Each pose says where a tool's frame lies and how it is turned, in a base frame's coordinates. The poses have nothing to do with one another.
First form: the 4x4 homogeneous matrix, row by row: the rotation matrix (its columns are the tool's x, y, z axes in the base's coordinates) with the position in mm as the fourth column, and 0 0 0 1 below. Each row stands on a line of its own.
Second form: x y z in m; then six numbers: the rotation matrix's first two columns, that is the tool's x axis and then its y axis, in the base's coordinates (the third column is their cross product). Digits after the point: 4 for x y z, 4 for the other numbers.
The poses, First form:
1:
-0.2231 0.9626 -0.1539 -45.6
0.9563 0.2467 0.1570 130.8
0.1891 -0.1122 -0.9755 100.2
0 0 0 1
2:
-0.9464 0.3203 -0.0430 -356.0
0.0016 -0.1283 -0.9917 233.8
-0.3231 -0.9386 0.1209 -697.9
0 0 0 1
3:
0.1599 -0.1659 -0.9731 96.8
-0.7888 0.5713 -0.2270 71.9
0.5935 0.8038 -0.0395 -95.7
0 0 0 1
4:
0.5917 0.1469 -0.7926 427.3
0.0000 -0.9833 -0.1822 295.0
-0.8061 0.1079 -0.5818 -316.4
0 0 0 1
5:
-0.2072 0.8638 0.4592 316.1
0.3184 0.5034 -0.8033 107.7
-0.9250 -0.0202 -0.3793 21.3
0 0 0 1
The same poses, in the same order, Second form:
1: -0.0456 0.1308 0.1002 -0.2231 0.9563 0.1891 0.9626 0.2467 -0.1122
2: -0.3560 0.2338 -0.6979 -0.9464 0.0016 -0.3231 0.3203 -0.1283 -0.9386
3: 0.0968 0.0719 -0.0957 0.1599 -0.7888 0.5935 -0.1659 0.5713 0.8038
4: 0.4273 0.2950 -0.3164 0.5917 0.0000 -0.8061 0.1469 -0.9833 0.1079
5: 0.3161 0.1077 0.0213 -0.2072 0.3184 -0.9250 0.8638 0.5034 -0.0202
